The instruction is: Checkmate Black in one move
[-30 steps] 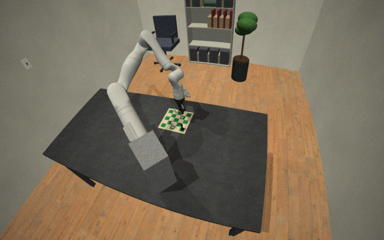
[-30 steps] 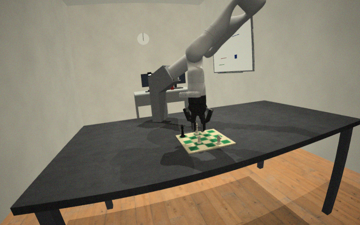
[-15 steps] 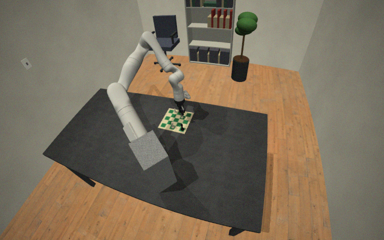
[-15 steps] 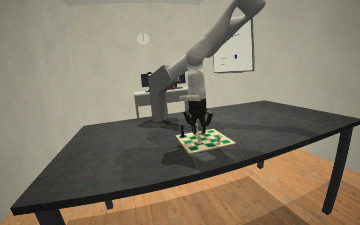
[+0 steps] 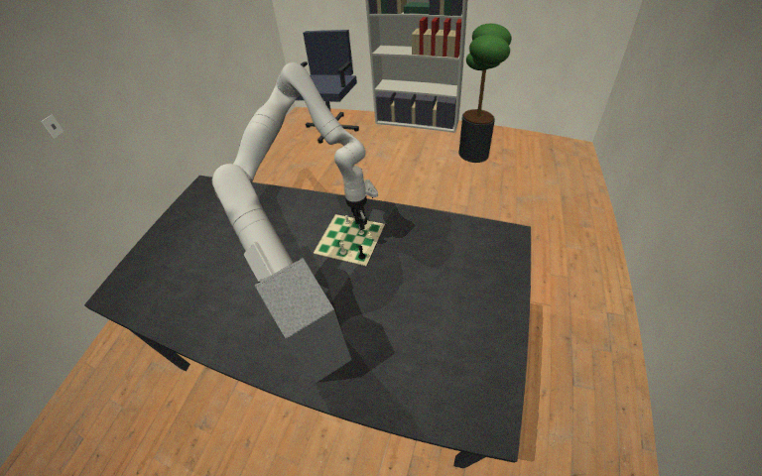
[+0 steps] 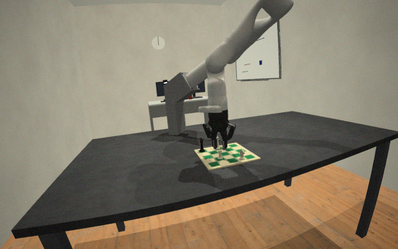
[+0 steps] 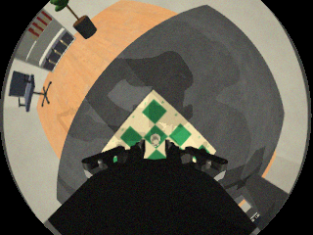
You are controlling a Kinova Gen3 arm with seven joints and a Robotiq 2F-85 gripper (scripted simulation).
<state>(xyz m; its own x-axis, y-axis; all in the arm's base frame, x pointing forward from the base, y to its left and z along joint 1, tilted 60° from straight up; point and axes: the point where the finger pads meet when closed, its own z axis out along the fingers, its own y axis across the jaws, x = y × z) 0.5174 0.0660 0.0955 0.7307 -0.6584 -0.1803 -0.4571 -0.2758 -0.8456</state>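
The chessboard is 40 mm behind my hand, 20 mm to the left of it and 60 mm below it. From my hand the other things lie so: black piece: 100 mm behind, 70 mm to the right, 30 mm below.
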